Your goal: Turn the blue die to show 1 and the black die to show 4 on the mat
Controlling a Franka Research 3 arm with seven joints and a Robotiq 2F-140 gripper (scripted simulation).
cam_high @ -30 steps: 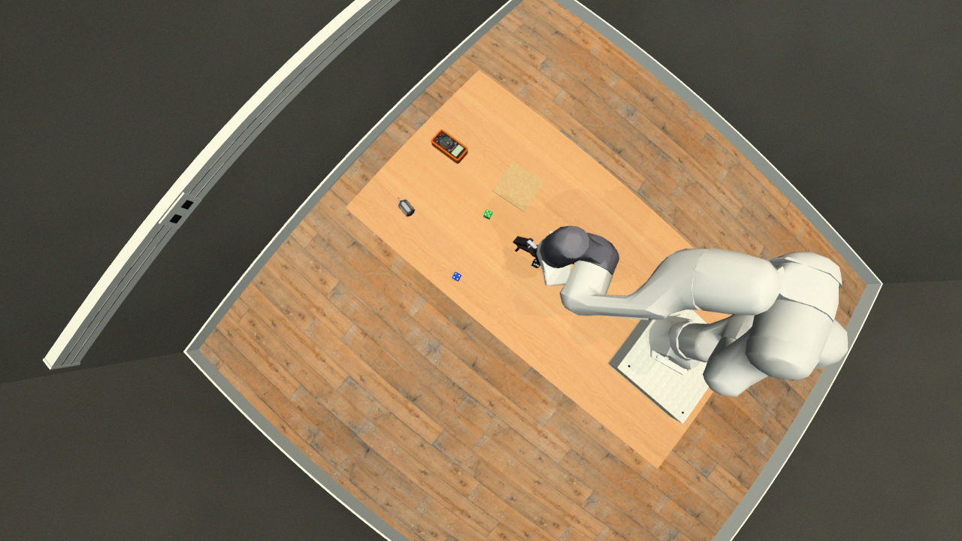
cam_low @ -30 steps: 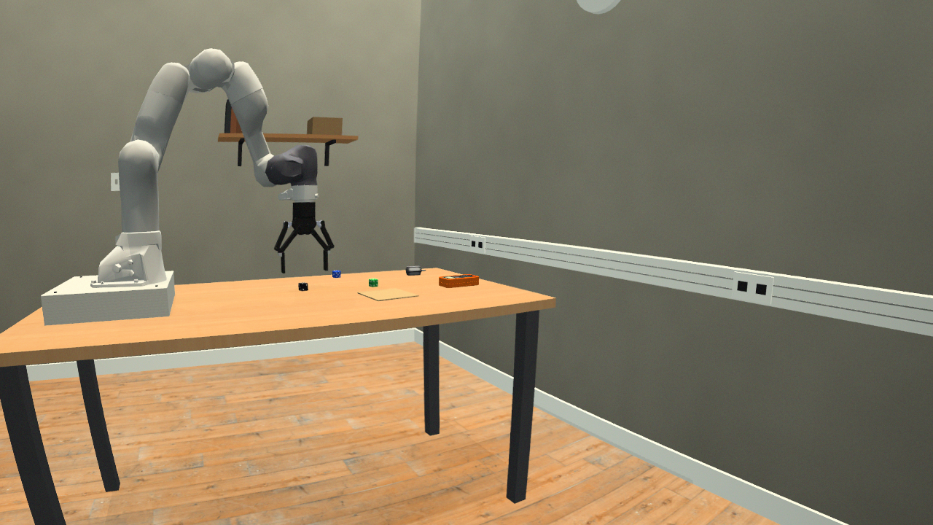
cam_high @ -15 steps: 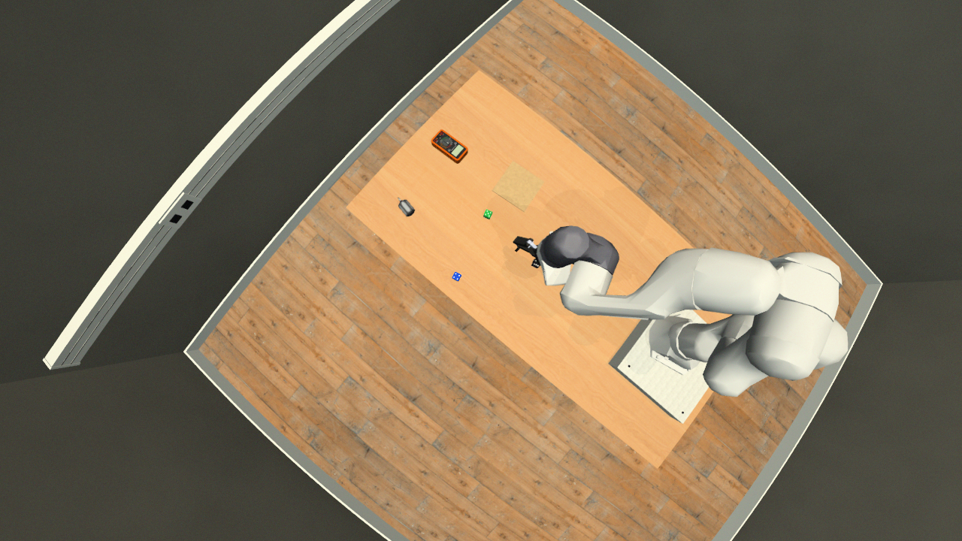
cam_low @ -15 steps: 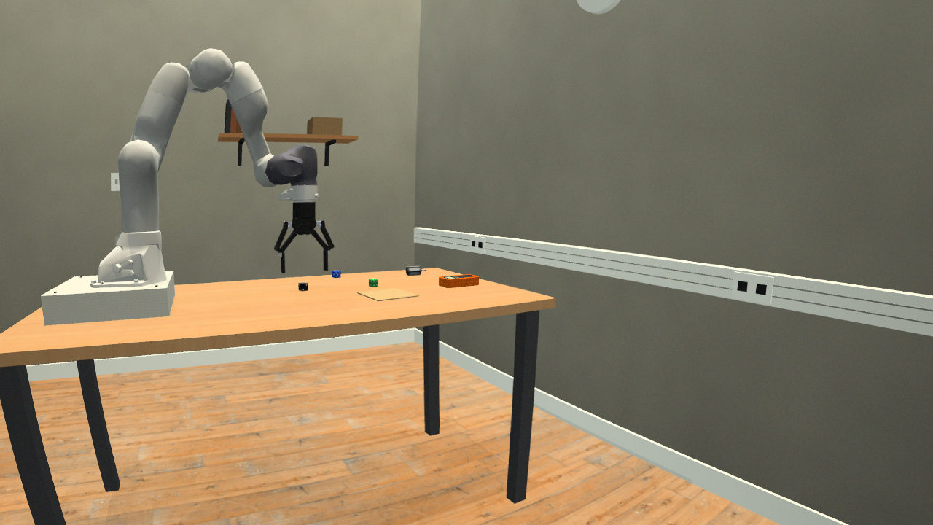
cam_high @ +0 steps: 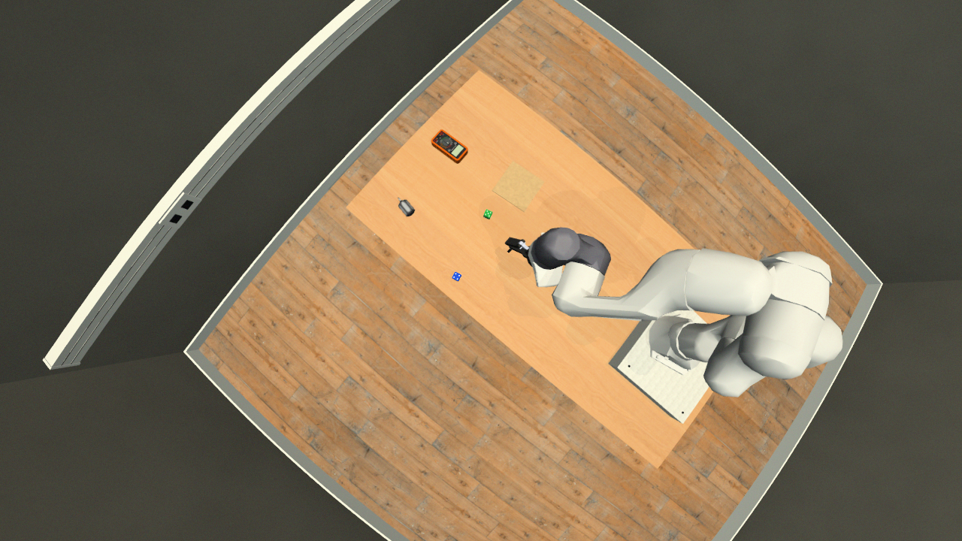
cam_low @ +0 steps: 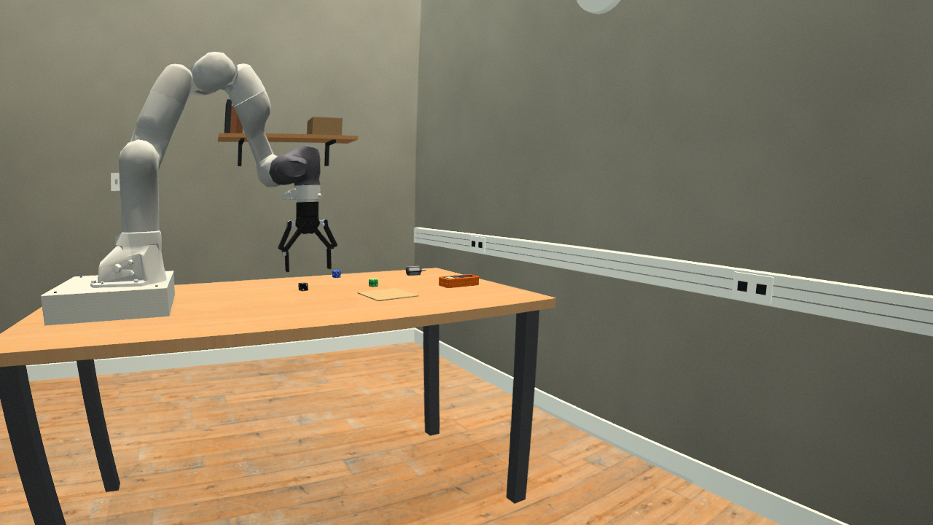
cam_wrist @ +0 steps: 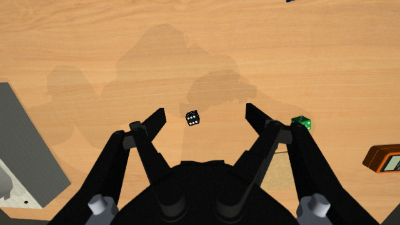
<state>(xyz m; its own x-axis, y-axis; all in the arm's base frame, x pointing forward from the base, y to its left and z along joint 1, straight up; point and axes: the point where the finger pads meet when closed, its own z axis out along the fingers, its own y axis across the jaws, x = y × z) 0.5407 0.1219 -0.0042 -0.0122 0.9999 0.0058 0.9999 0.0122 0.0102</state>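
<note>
My hand is 18 cm to the right of the blue die, 15 cm short of it and 6 cm above it. Also, from my hand: tan mat: 21 cm to the right, 20 cm ahead, 7 cm below; then green die: 21 cm ahead, 6 cm below, 5 cm to the right; then black die: 6 cm below, 3 cm to the right, 3 cm behind.
</note>
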